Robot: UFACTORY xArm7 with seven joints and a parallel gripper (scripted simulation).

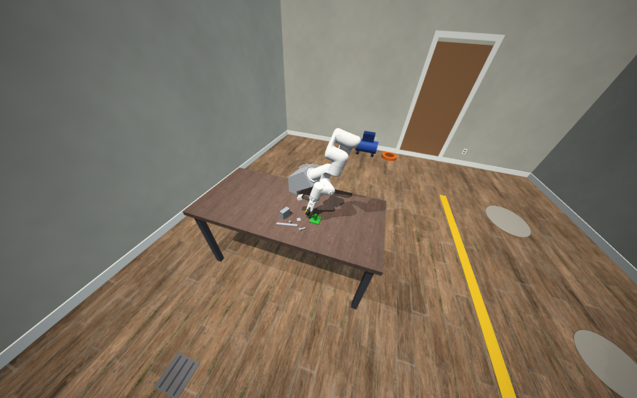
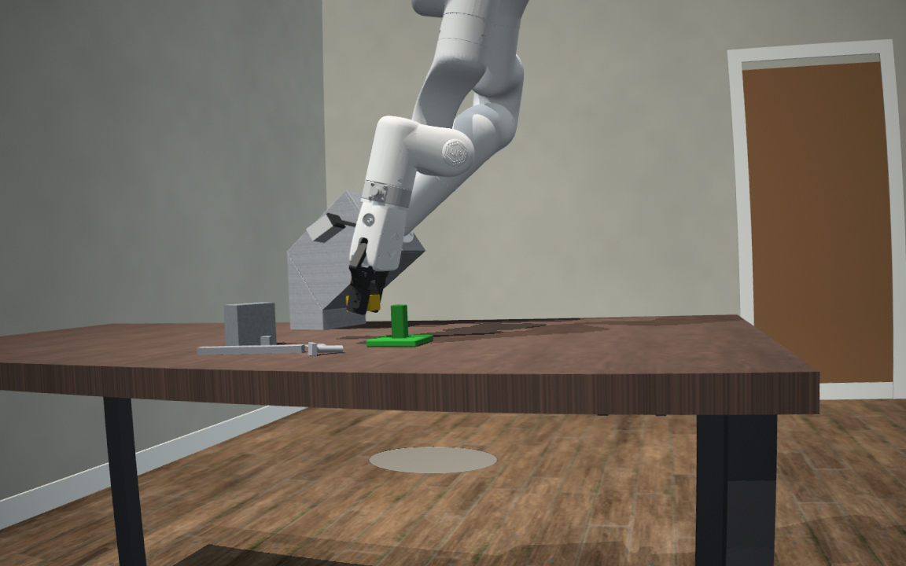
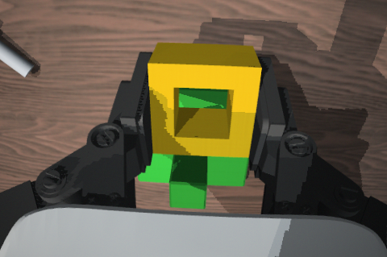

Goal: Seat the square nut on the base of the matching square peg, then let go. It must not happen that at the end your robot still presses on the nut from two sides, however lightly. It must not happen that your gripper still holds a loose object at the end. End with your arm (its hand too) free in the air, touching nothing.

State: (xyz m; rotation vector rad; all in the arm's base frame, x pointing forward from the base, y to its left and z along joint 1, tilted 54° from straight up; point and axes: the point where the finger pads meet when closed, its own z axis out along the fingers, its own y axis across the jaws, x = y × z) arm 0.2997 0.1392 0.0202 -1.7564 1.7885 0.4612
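My hand is 5 cm short of the small grey square tile, 6 cm to the left of it and 7 cm above it. The rest, counted from my hand: grey bolt (14 cm ahead, 6 cm below); grey block (7 cm ahead, 18 cm to the right, 3 cm below); flat grey bar (14 cm ahead, 12 cm to the right, 6 cm below).
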